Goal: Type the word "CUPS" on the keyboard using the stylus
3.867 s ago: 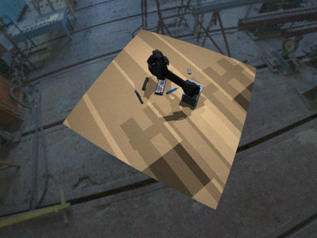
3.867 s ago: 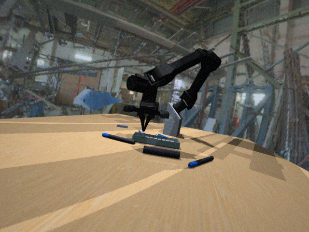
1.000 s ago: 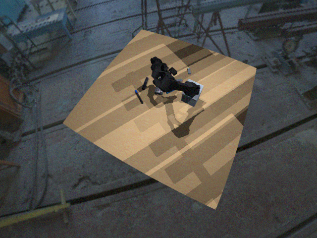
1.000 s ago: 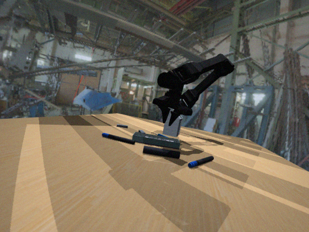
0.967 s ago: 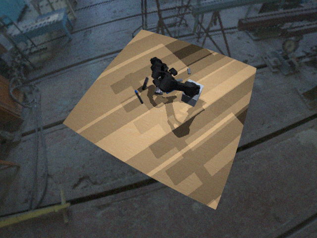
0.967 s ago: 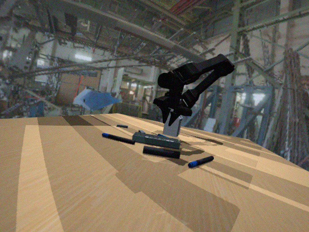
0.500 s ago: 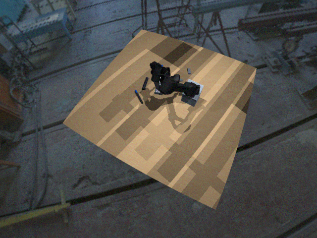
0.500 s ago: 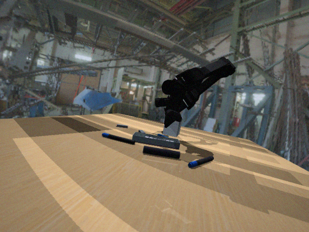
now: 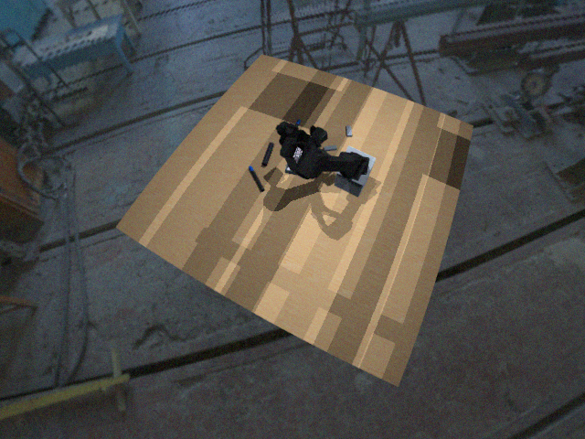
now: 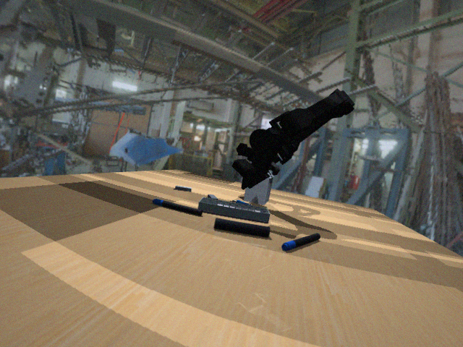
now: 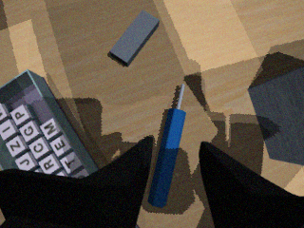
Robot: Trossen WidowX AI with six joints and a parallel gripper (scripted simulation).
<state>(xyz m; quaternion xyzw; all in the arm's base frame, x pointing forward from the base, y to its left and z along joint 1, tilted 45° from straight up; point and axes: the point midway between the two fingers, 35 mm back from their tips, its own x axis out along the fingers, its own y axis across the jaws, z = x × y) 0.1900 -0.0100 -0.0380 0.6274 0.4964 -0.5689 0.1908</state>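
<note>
Now: the blue stylus 2 cm behind my gripper tip, 1 cm to the right of it and 6 cm below it. From my gripper tip the other things lie so: stylus tip 4 cm behind, 3 cm to the right, 6 cm below.
</note>
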